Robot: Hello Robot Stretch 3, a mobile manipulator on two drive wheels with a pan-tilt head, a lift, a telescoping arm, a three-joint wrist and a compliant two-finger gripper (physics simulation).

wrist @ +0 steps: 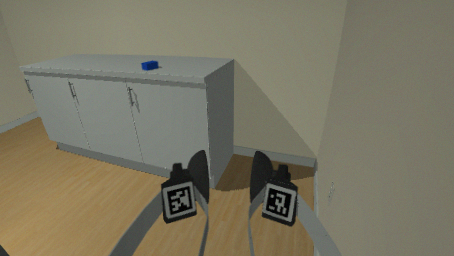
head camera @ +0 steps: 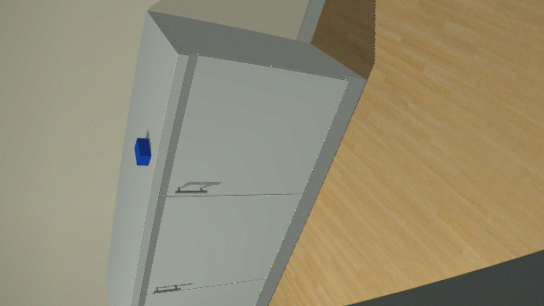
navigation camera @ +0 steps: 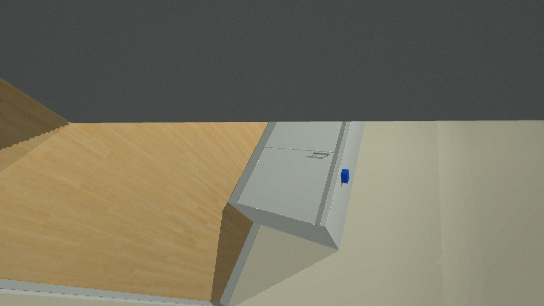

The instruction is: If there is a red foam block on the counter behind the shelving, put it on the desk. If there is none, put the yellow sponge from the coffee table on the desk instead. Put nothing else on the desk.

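Places are measured from the robot's base along level axes (x down, y back, z left), in metres.
Where they show: gripper, between the fingertips: (wrist: 230, 168).
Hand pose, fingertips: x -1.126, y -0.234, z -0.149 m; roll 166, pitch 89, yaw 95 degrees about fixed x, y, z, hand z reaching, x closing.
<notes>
After its pixels a point has its place.
A grey counter (head camera: 250, 120) {x -0.559, y -1.429, z 0.208 m} (navigation camera: 287, 180) {x -0.525, y -1.446, z 0.261 m} (wrist: 175, 120) {x -0.593, y -1.431, z 0.216 m} with cabinet doors stands against the wall. A blue block (head camera: 143, 152) {x -0.940, y -1.542, z 0.381 m} (navigation camera: 345, 176) {x -0.944, y -1.545, z 0.378 m} (wrist: 149, 65) {x -0.941, y -1.545, z 0.379 m} lies on its top. No red foam block shows on the part of the counter top in view. In the wrist view the counter top shows from end to end, with the blue block on it. My gripper (wrist: 230, 168) {x -1.126, y -0.234, z -0.149 m} is open and empty, with the counter well ahead of it and to the left. The desk, the coffee table and the yellow sponge do not show in these views.
A dark grey panel (head camera: 480, 287) {x -0.904, y -0.232, z 0.190 m} (navigation camera: 270, 60) {x -1.114, y -0.155, z 0.214 m}, probably the shelving's side, stands close by in the head and navigation views. A wall (wrist: 395, 125) {x -1.000, y -0.561, z -0.567 m} runs along the right in the wrist view. Wooden floor (head camera: 440, 150) {x 0.000, y -0.945, z 0.187 m} (navigation camera: 125, 200) {x -0.001, y -0.595, z -0.121 m} (wrist: 65, 200) {x -0.001, y -1.239, z 1.127 m} lies in front of the counter.
</notes>
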